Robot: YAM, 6 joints.
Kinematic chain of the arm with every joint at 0, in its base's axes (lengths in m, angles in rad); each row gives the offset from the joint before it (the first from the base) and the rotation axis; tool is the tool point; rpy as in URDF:
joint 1: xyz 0 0 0.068 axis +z
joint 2: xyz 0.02 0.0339 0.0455 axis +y
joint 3: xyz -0.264 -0.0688 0 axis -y
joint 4: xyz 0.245 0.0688 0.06 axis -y
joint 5: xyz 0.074 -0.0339 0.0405 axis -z
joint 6: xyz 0.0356 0 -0.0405 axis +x
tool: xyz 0 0 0 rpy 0 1.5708 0
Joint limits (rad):
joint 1: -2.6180..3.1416
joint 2: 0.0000..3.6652
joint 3: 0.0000..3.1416
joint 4: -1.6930..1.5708
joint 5: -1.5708..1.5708
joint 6: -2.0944..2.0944
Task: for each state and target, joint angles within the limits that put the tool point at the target. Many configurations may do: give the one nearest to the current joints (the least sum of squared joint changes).
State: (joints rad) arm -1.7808 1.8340 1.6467 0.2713 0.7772 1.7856
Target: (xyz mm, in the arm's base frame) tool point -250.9 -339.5 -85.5
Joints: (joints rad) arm -2.1500 2.6979 1.3790 0.2014 0.7462 1.7856
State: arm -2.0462 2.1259 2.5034 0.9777 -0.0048 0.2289
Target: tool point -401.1 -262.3 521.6
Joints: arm -2.5604 2.3165 2.5815 0.7331 0.0272 0.2289
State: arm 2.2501 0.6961 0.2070 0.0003 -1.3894 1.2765
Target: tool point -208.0 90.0 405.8
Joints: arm 2.5823 1.0694 1.0183 0.2107 -1.2779 1.2765
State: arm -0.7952 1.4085 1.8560 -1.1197 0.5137 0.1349
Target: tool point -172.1 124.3 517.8
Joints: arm -0.7154 0.4854 2.1864 -1.2434 0.5647 0.1349
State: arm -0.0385 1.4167 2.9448 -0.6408 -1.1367 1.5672
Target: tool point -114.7 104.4 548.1
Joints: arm -0.5253 0.7164 2.2825 -1.3834 -1.1719 1.5672
